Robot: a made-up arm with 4 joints. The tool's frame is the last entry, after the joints. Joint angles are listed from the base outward.
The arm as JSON. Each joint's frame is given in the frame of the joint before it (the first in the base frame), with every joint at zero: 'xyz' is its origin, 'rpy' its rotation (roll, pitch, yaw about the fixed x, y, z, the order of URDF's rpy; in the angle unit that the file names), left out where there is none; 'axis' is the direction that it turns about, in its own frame. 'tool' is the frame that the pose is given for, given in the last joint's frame.
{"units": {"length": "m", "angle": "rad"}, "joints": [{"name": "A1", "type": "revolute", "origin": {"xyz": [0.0, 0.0, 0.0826], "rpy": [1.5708, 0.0, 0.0]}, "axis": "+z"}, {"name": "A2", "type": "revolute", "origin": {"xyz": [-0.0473, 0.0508, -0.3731], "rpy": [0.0, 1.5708, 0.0]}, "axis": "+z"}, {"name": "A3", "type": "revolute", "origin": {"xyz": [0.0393, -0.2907, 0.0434], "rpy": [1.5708, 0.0, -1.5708]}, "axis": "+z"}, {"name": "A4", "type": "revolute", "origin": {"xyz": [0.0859, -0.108, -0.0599], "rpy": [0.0, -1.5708, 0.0]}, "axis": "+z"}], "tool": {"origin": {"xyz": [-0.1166, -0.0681, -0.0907], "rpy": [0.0, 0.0, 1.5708]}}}
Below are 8 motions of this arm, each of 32 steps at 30 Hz.
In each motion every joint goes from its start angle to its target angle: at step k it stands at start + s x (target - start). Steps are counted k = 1, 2, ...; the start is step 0. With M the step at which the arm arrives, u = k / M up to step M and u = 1 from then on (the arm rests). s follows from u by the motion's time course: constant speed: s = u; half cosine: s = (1 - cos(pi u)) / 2; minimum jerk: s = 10 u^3 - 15 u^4 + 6 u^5.
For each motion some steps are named. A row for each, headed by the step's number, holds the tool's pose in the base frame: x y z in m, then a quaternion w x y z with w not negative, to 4 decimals.
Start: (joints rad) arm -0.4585 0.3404 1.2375 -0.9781
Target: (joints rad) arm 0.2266 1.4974 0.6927 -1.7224
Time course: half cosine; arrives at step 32
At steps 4, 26, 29, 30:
4: 0.0347 0.7243 -0.1902 0.7270 0.2945 -0.2661 -0.5603
26: 0.1010 0.8055 0.2369 0.3305 0.6647 0.2298 -0.6294
29: 0.0868 0.8003 0.2652 0.3137 0.6752 0.2751 -0.6083
30: 0.0838 0.7992 0.2705 0.3108 0.6768 0.2837 -0.6040

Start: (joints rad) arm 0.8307 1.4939 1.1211 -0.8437
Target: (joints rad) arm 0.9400 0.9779 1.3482 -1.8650
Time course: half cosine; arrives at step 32
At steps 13, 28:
13: -0.0175 0.7892 0.2968 0.2759 0.8818 -0.2207 -0.3123
28: 0.1052 0.7069 0.2200 0.1494 0.9173 -0.1164 -0.3503

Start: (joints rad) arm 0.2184 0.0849 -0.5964 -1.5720
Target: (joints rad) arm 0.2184 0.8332 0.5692 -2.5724
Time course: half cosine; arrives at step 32
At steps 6, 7, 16, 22, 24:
6: 0.0068 0.5952 -0.2986 0.6869 -0.0556 0.1450 -0.7100
7: 0.0133 0.6014 -0.2958 0.6792 -0.0380 0.1409 -0.7193
16: 0.0901 0.6725 -0.2281 0.5163 0.2008 0.1437 -0.8201
22: 0.1271 0.7043 -0.1592 0.3378 0.3538 0.2065 -0.8474
24: 0.1343 0.7101 -0.1398 0.2823 0.3894 0.2307 -0.8458

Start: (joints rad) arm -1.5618 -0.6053 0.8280 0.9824
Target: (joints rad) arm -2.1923 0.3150 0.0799 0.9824
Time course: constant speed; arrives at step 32
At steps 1, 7, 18, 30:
1: -0.5002 0.1424 0.1330 0.6578 0.0788 0.3696 0.6515
7: -0.5087 0.2440 0.2354 0.6631 0.1616 0.4634 0.5653
18: -0.4224 0.4319 0.4015 0.6228 0.3074 0.6117 0.3787
30: -0.2136 0.6033 0.4895 0.5178 0.4442 0.7167 0.1447

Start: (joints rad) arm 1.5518 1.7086 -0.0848 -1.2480
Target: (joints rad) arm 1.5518 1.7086 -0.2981 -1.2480
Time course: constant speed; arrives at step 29
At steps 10, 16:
10: -0.3140 0.8032 0.0380 0.7413 0.6478 -0.0529 0.1675
16: -0.3139 0.8010 0.0305 0.7550 0.6310 -0.0512 0.1709

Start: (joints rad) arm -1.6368 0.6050 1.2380 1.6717
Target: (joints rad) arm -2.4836 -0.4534 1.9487 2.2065
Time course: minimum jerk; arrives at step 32
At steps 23, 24, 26, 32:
23: -0.3831 0.2312 0.1692 0.3475 0.2584 0.0537 0.8998
24: -0.3729 0.2184 0.1695 0.3253 0.2667 0.0400 0.9063
26: -0.3569 0.2005 0.1686 0.2920 0.2795 0.0173 0.9145
32: -0.3426 0.1863 0.1665 0.2633 0.2908 -0.0046 0.9198

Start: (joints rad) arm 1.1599 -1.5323 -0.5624 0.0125
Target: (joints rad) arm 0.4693 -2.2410 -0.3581 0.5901
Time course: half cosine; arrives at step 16
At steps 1, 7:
1: 0.0587 0.0345 -0.2155 0.6916 -0.4575 -0.2057 -0.5197
7: -0.1278 -0.0179 -0.1554 0.6585 -0.6232 -0.0469 -0.4193

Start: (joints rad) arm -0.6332 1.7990 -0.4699 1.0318
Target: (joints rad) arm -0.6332 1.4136 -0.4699 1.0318
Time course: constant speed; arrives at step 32
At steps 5, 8, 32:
5: -0.1201 0.6896 0.4269 0.5088 0.8291 -0.0815 0.2169
8: -0.1269 0.6951 0.4176 0.5185 0.8224 -0.0694 0.2235
32: -0.1847 0.7228 0.3388 0.5895 0.7596 0.0273 0.2734

